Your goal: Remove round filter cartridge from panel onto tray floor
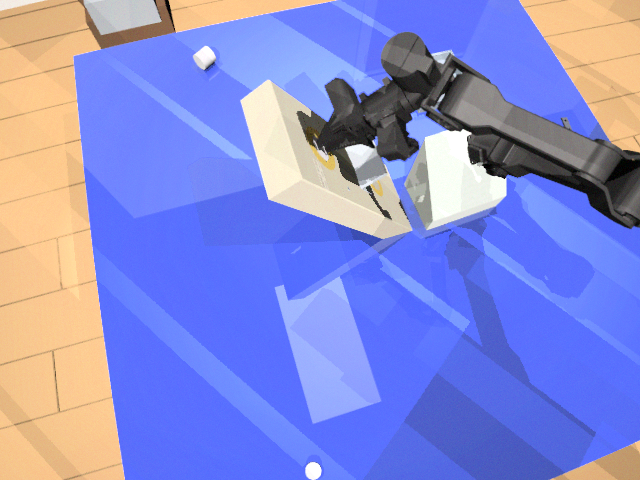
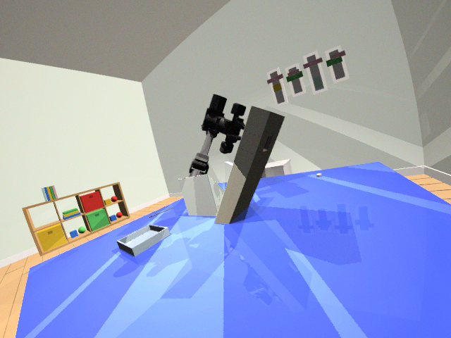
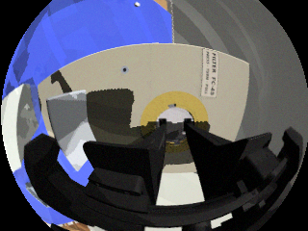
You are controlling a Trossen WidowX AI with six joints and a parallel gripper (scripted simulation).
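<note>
Now: gripper tip 10 mm short of the round filter cartridge and 10 mm above it. Round my gripper tip: grey tray: 440 mm behind, 280 mm below, 230 mm to the right.
</note>
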